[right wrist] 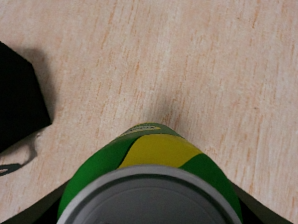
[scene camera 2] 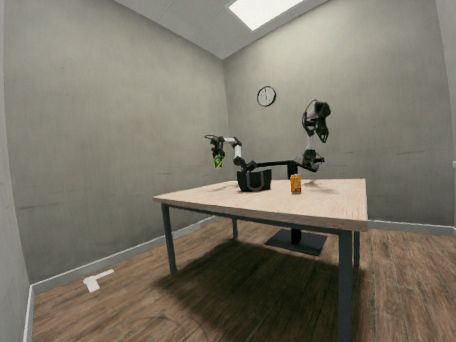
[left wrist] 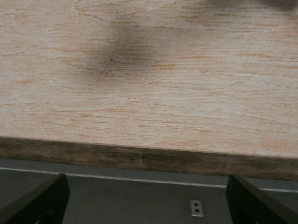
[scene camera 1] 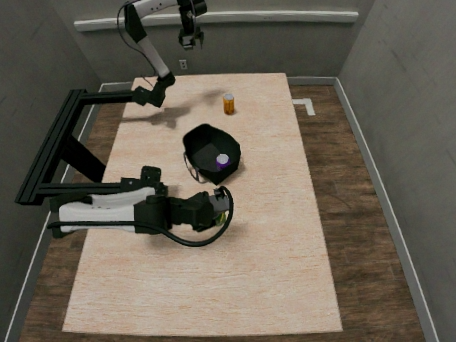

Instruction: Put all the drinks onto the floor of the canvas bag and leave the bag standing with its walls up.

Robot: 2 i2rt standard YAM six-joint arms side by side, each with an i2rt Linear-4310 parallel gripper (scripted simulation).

Labels:
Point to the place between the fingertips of my right gripper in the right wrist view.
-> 149, 180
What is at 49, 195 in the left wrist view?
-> My left gripper.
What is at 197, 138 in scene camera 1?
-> A black canvas bag.

